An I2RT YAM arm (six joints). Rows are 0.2 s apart.
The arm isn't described. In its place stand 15 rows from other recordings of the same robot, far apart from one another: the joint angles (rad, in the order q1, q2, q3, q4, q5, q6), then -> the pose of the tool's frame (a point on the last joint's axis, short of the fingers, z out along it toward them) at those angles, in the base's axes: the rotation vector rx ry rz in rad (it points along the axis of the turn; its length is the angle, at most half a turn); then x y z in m.
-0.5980 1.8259 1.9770 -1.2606 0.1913 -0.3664 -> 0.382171 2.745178 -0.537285 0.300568 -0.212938 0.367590
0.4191 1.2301 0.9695 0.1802 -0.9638 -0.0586 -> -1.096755 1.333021 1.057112 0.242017 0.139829 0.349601
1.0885 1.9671 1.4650 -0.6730 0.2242 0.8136 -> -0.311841 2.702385 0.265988 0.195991 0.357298 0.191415
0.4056 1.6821 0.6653 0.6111 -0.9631 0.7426 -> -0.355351 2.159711 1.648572 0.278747 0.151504 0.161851
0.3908 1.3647 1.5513 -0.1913 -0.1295 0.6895 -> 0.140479 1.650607 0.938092 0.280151 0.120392 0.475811
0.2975 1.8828 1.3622 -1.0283 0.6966 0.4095 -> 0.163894 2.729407 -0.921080 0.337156 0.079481 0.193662
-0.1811 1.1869 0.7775 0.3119 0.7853 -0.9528 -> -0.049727 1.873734 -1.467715 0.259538 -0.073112 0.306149
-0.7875 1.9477 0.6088 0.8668 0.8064 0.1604 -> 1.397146 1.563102 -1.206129 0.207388 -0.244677 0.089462
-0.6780 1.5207 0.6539 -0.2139 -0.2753 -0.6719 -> -0.081778 2.588868 -0.124533 0.210166 -0.156834 0.133737
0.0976 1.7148 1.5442 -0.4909 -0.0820 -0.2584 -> -0.438707 2.186100 0.003641 0.393734 0.041481 0.325050
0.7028 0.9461 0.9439 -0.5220 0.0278 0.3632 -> -0.347059 2.126505 0.605837 0.157520 0.132137 0.332254
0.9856 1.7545 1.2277 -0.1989 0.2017 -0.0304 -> -1.023195 2.052113 0.267559 0.222260 0.322516 0.229488
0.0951 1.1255 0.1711 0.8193 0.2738 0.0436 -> 0.159764 1.695012 -0.130017 0.204158 0.009805 0.171948
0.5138 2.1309 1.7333 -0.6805 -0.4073 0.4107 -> -0.285906 2.754320 0.821265 0.393536 0.238289 0.203618
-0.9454 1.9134 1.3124 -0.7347 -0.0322 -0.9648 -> -0.034440 2.968426 -0.258592 0.217657 -0.299470 0.166539
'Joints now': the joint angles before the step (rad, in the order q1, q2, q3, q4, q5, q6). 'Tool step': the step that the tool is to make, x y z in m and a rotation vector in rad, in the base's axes. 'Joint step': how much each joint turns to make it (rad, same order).
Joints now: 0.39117 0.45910 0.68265 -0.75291 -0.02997 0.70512
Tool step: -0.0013 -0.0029 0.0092 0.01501 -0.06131 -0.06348
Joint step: -0.00056 -0.01641 0.01528 0.03074 0.05979 0.02173
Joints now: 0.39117 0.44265 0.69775 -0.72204 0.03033 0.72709
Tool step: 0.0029 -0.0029 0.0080 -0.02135 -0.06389 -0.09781
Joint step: 0.00024 0.00426 0.01249 0.04256 0.10748 0.00203
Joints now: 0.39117 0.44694 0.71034 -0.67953 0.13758 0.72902
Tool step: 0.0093 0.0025 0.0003 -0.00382 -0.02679 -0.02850
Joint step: -0.00153 0.03138 -0.01135 0.06637 0.03019 -0.00204
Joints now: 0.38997 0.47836 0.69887 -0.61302 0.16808 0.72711
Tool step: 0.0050 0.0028 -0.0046 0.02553 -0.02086 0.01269
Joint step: 0.00083 0.00436 -0.03232 0.06404 -0.01681 0.01030
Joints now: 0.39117 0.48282 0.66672 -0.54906 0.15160 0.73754
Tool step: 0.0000 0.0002 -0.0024 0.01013 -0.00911 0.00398
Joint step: -0.00023 -0.00885 -0.01540 0.01823 -0.00601 0.00408
